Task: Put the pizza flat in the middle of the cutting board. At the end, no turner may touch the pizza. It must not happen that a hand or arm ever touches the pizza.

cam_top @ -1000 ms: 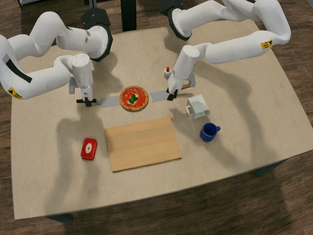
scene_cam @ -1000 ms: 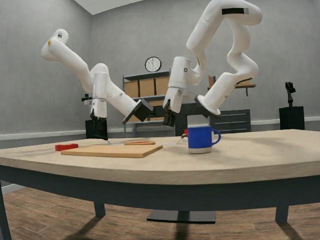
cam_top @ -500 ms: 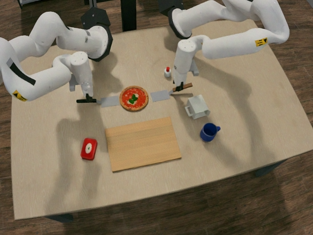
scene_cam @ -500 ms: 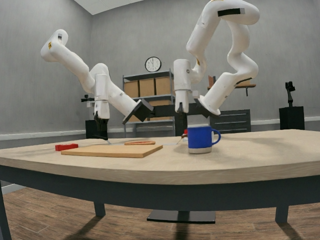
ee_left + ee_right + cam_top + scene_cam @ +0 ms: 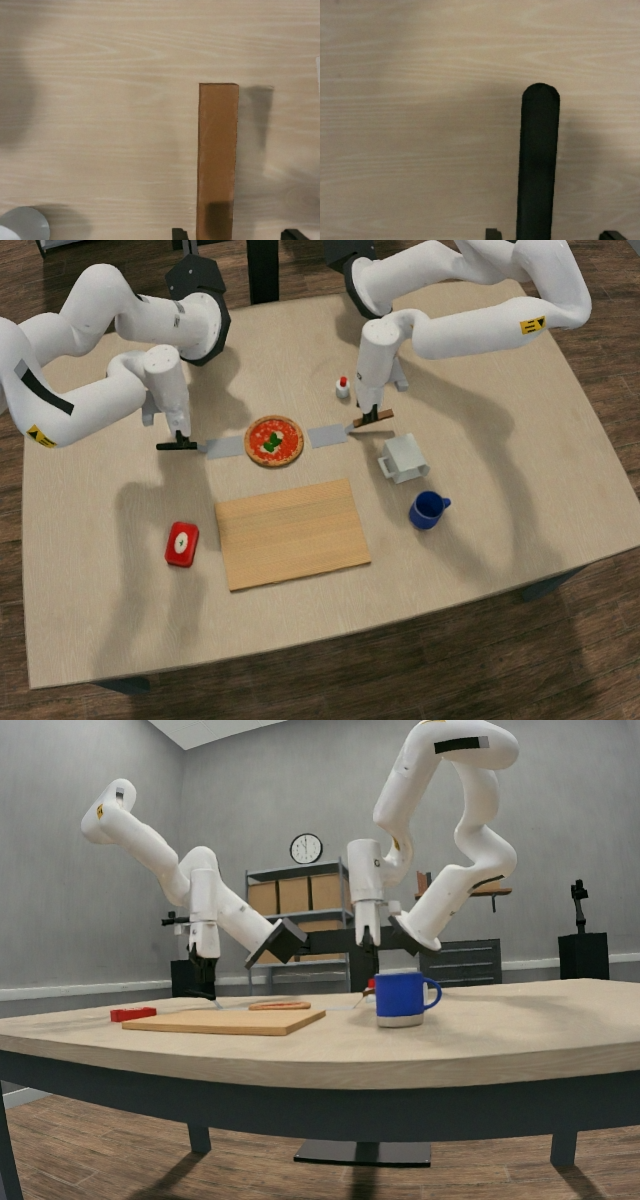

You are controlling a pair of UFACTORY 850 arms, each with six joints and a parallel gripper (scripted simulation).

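Now: the brown-handled turner 8 cm below my left hand, 3 cm to the right of it and 1 cm behind it. From my left hand the other things lie so: white mug: 14 cm ahead, 6 cm below, 5 cm to the left; pizza: 25 cm to the right, 9 cm below, 4 cm behind; red-capped bottle: 14 cm behind, 6 cm below, 1 cm to the right.
Right now my right hand is 10 mm to the right of the black-handled turner and 70 mm above it. Round my right hand: pizza: 40 mm ahead, 240 mm to the left, 90 mm below; then cutting board: 320 mm ahead, 190 mm to the left, 90 mm below; then brown-handled turner: 80 mm ahead, 450 mm to the left, 80 mm below.
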